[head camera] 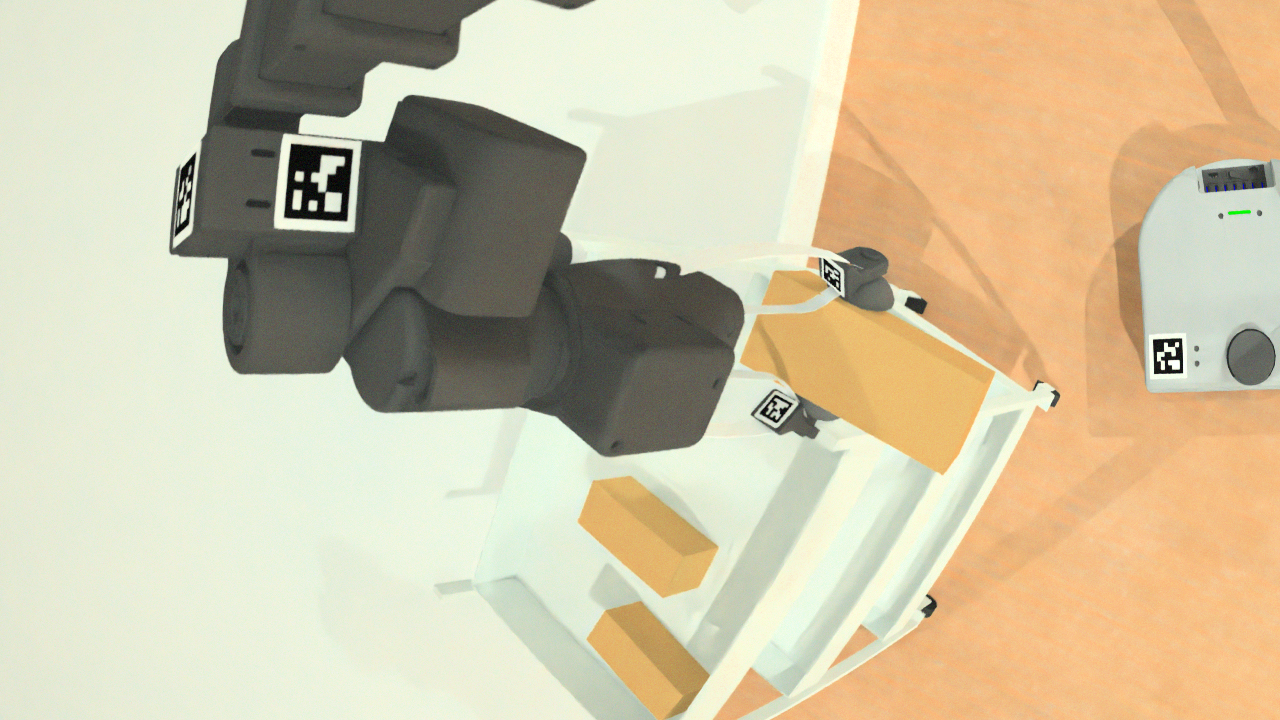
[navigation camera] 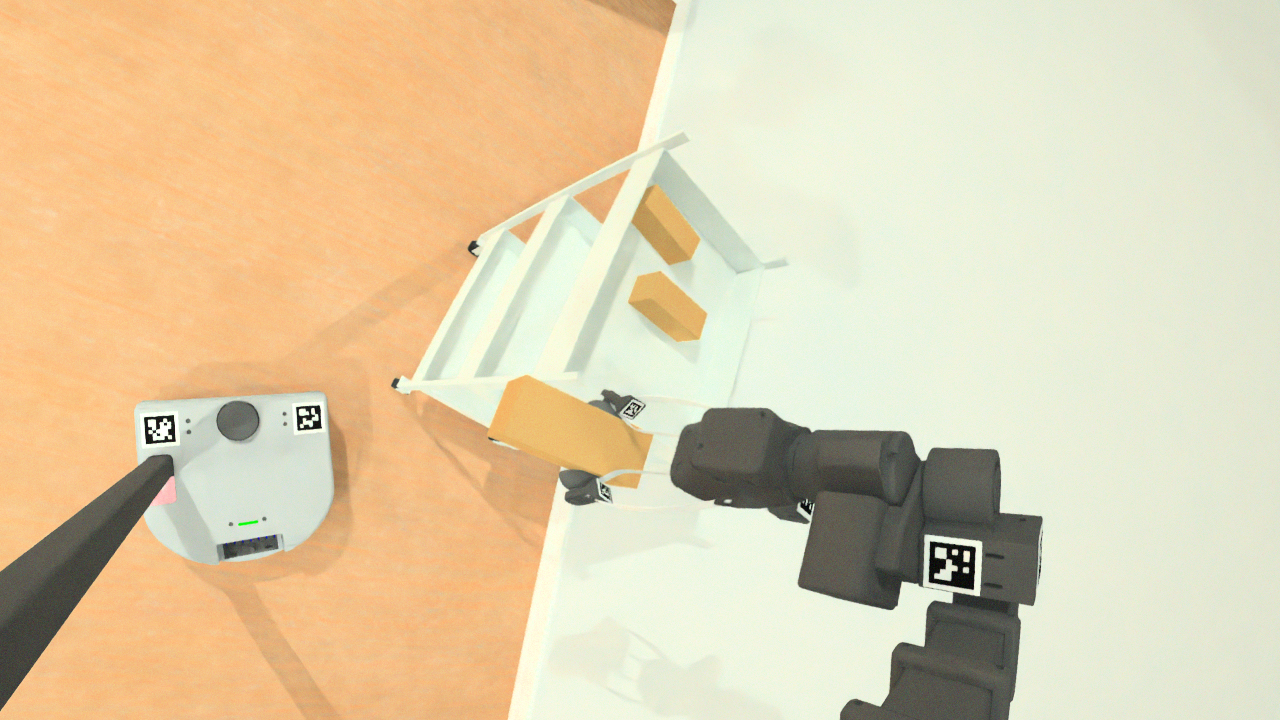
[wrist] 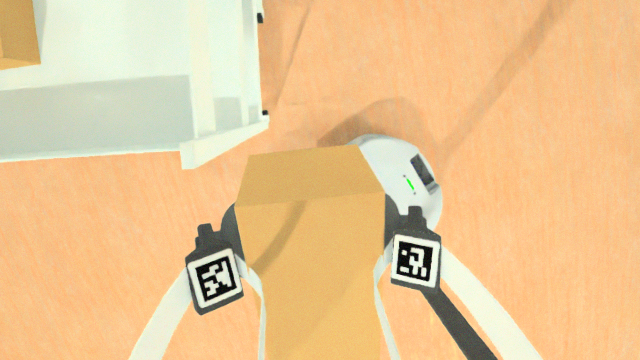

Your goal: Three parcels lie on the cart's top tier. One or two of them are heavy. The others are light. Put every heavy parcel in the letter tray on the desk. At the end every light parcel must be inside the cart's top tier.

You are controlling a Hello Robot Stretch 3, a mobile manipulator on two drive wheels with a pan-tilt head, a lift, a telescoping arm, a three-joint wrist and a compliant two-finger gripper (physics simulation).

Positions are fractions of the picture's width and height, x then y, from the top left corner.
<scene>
my gripper: head camera 0.67,0.48; navigation camera 0.45,0.62; wrist 0.49,0.62
</scene>
